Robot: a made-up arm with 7 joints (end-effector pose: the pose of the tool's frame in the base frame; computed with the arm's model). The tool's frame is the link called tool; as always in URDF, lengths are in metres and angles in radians.
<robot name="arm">
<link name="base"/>
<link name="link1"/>
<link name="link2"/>
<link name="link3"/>
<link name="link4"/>
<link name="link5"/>
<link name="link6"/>
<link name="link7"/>
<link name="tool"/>
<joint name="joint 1" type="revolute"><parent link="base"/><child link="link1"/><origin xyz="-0.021 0.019 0.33"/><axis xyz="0 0 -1"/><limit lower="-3.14" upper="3.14" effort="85" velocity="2.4"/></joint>
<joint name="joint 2" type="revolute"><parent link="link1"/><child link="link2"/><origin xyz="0.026 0.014 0.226"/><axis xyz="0 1 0"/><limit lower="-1.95" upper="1.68" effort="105" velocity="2.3"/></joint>
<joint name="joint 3" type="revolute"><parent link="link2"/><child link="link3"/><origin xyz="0.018 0.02 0.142"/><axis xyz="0 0 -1"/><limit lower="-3.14" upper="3.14" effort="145" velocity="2.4"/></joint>
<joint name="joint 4" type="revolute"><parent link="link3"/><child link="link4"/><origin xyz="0.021 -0.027 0.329"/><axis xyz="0 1 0"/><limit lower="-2.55" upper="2.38" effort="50" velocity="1.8"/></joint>
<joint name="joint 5" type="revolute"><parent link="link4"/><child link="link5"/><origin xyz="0.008 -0.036 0.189"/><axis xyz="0 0 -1"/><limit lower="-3.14" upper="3.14" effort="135" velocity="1.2"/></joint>
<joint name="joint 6" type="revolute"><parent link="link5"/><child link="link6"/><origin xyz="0.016 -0.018 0.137"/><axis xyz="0 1 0"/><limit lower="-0.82" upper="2.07" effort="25" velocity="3"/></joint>
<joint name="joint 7" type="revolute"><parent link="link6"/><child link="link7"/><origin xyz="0.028 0.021 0.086"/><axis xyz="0 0 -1"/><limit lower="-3.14" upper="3.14" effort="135" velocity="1.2"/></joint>
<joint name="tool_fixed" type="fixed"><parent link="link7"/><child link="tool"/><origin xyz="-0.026 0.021 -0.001" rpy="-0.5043 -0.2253 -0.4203"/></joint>
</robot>
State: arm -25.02 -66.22 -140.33 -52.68 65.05 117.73 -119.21
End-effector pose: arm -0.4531 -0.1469 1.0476 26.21 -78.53 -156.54
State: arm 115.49 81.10 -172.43 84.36 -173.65 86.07 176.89
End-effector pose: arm -0.1702 -0.5415 0.9066 35.40 -71.75 -0.13
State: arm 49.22 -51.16 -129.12 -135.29 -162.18 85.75 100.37
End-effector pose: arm -0.0651 0.0505 0.7817 -64.32 140.96 38.20
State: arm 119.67 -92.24 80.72 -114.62 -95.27 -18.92 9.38
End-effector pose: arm 0.4171 0.0605 0.4371 102.42 -34.90 29.90
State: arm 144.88 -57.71 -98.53 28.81 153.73 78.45 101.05
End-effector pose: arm 0.5091 0.2159 1.0797 -62.44 -18.39 46.82
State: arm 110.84 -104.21 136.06 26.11 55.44 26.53 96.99
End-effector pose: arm 0.1610 0.6544 0.1103 169.93 53.50 11.16
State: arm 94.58 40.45 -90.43 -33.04 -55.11 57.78 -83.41
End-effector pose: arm -0.1481 -0.5462 1.1680 -7.39 -25.96 93.64
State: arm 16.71 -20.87 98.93 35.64 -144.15 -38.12 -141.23
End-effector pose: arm -0.3987 -0.1230 1.2681 -59.66 -123.40 107.89
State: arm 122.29 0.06 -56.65 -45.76 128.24 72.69 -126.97
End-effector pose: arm -0.2425 0.1556 1.1962 3.41 -99.25 -71.61
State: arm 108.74 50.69 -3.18 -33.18 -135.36 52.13 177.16
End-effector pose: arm -0.1168 -0.4284 1.1636 78.70 -26.92 157.75
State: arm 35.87 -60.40 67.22 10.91 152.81 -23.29 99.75
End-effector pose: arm -0.6951 0.3947 0.9629 -24.31 -53.03 -19.45
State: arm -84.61 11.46 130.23 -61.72 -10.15 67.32 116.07
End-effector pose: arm -0.1891 0.3247 1.2387 32.93 -21.25 165.63
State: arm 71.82 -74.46 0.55 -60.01 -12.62 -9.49 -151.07
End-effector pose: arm -0.2980 0.7210 0.4666 -162.80 24.89 57.90
